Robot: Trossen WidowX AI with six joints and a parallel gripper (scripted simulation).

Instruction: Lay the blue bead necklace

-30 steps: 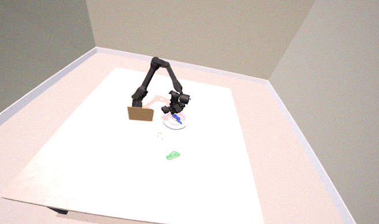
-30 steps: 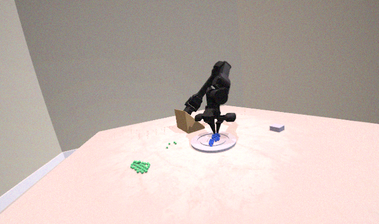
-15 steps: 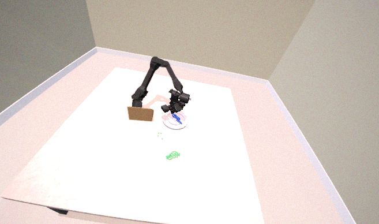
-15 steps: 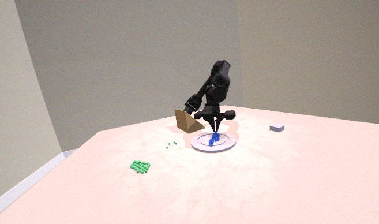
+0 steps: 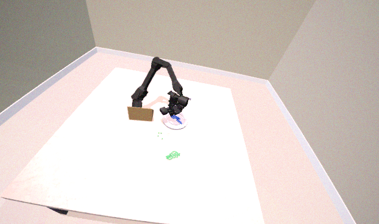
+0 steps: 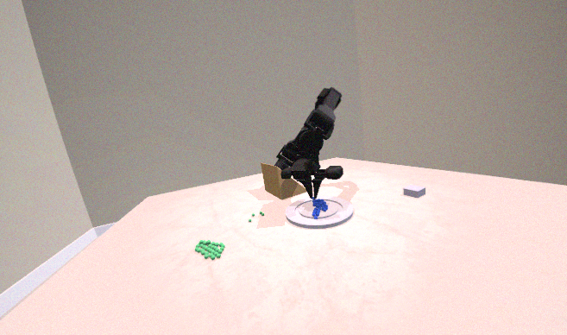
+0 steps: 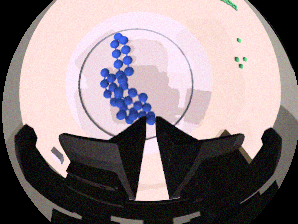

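Now: gripper tip 40 mm short of the round white bead board, 10 mm to the left of it and 20 mm above it. Round my gripper tip: small grey block 140 mm ahead, 280 mm to the left, 20 mm below.
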